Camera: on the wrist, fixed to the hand. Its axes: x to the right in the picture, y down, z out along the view.
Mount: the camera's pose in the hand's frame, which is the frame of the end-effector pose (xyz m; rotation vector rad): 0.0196 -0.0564 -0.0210 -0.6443 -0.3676 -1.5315
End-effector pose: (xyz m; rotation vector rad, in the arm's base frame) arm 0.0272 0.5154 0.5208 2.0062 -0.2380 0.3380
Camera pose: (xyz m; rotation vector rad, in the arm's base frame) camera 0.0605 0.5587 0.4888 1.1172 0.8511 -0.9569
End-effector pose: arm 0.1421 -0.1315 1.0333 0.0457 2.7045 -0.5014
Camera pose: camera 0.1106 -0.1776 1.0630 -2.0651 1.8949 0.0645
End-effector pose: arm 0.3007 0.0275 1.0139 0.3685 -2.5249 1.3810
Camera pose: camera 0.3028 0.0138 1.0757 1.8910 -1.6992 -0.0956
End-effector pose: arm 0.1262 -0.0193 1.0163 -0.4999 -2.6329 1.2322
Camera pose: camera 0.1022 -0.0307 1.0737 1.5214 -2.3928 -0.0465
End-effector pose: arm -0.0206 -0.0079 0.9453 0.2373 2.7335 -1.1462
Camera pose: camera -0.0535 -0.0303 0.9945 2.0113 -2.3185 0.1914
